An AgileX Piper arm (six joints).
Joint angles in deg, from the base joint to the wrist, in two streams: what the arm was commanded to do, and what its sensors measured. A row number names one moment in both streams.
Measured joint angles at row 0:
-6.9 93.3 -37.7 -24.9 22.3 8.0
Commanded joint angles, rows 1 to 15:
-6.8 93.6 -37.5 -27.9 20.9 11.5
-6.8 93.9 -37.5 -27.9 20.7 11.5
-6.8 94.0 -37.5 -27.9 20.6 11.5
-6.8 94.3 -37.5 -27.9 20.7 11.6
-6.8 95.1 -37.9 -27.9 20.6 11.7
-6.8 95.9 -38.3 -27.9 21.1 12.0
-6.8 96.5 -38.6 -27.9 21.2 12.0
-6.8 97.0 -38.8 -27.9 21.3 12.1
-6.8 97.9 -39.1 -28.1 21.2 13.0
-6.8 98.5 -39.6 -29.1 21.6 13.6
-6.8 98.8 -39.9 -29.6 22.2 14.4
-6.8 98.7 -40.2 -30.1 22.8 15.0
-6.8 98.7 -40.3 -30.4 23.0 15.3
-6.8 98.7 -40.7 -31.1 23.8 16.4
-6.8 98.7 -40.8 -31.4 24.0 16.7
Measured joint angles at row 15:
-6.9 98.8 -39.9 -29.7 22.7 14.7
